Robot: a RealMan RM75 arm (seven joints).
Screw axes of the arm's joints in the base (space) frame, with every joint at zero. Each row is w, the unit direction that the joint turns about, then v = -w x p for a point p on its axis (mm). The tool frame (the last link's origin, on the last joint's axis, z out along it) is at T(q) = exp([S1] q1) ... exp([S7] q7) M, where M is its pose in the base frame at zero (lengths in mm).
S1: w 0 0 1 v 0 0 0
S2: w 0 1 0 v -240.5 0 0
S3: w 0 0 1 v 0 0 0
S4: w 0 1 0 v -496.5 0 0
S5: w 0 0 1 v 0 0 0
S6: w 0 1 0 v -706.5 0 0
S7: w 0 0 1 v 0 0 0
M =
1 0 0 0
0 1 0 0
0 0 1 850.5
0 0 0 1
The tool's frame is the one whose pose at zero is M.
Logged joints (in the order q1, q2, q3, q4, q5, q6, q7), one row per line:
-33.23 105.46 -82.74 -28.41 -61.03 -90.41 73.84
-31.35 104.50 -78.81 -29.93 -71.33 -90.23 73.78
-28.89 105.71 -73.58 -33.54 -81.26 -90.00 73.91
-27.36 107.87 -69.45 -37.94 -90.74 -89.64 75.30
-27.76 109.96 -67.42 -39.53 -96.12 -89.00 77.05
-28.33 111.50 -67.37 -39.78 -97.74 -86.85 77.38
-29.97 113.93 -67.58 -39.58 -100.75 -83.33 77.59
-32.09 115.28 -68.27 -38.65 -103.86 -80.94 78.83
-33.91 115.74 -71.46 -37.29 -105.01 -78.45 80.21
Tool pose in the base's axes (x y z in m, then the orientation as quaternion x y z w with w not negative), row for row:
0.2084 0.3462 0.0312 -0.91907 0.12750 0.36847 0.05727
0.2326 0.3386 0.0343 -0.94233 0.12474 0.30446 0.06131
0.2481 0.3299 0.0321 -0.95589 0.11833 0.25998 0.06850
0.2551 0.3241 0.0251 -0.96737 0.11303 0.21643 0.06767
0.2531 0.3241 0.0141 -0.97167 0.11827 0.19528 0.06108
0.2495 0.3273 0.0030 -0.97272 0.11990 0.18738 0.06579
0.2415 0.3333 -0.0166 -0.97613 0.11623 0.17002 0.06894
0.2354 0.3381 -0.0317 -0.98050 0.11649 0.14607 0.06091
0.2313 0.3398 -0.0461 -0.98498 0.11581 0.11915 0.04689
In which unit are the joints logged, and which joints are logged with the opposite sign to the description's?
The joints are logged in degrees. Opposite sign: q1.
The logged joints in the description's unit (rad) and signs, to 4 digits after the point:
0.5800 1.8406 -1.4441 -0.4958 -1.0652 -1.5780 1.2888
0.5472 1.8239 -1.3755 -0.5224 -1.2449 -1.5748 1.2877
0.5042 1.8450 -1.2842 -0.5854 -1.4183 -1.5708 1.2900
0.4775 1.8827 -1.2121 -0.6622 -1.5837 -1.5645 1.3142
0.4845 1.9192 -1.1767 -0.6899 -1.6776 -1.5533 1.3448
0.4945 1.9460 -1.1758 -0.6943 -1.7059 -1.5158 1.3505
0.5231 1.9885 -1.1795 -0.6908 -1.7584 -1.4544 1.3542
0.5601 2.0120 -1.1915 -0.6746 -1.8127 -1.4127 1.3758
0.5918 2.0200 -1.2472 -0.6508 -1.8328 -1.3692 1.3999

